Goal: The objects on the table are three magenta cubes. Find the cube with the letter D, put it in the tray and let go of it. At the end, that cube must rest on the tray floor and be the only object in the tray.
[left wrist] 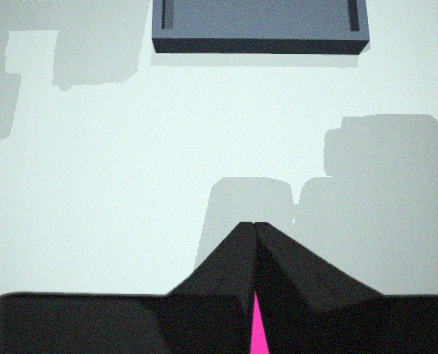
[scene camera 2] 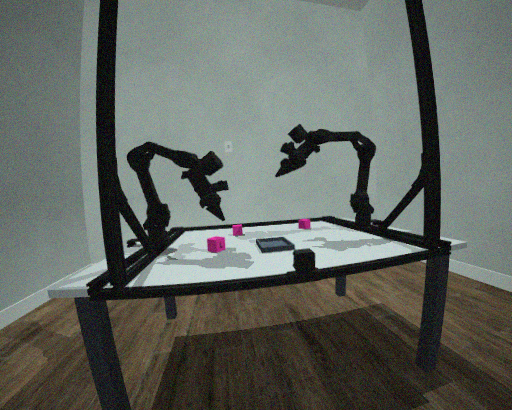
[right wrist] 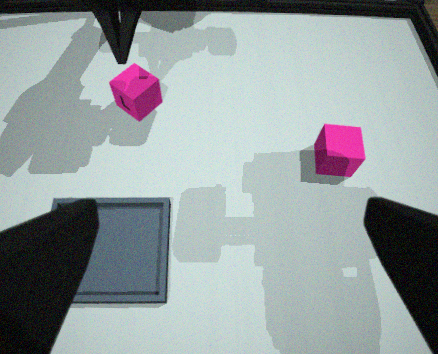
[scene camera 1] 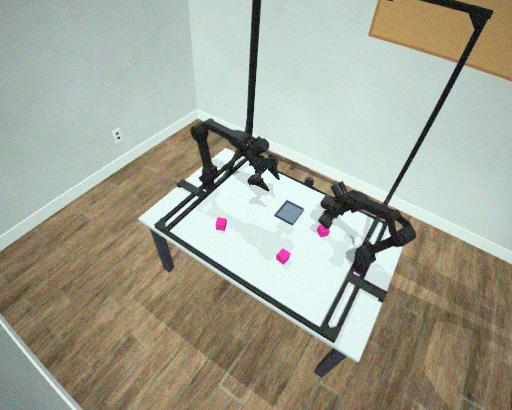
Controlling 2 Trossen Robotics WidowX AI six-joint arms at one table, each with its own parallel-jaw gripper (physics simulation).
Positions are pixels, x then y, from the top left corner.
Scene:
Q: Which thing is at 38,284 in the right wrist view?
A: The right gripper.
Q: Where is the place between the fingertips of the left gripper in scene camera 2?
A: At 224,220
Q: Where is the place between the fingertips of the left gripper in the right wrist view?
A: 122,63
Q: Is the right gripper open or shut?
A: Open.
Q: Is the left gripper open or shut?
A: Shut.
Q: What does the right gripper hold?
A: Nothing.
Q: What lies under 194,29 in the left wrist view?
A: A tray.

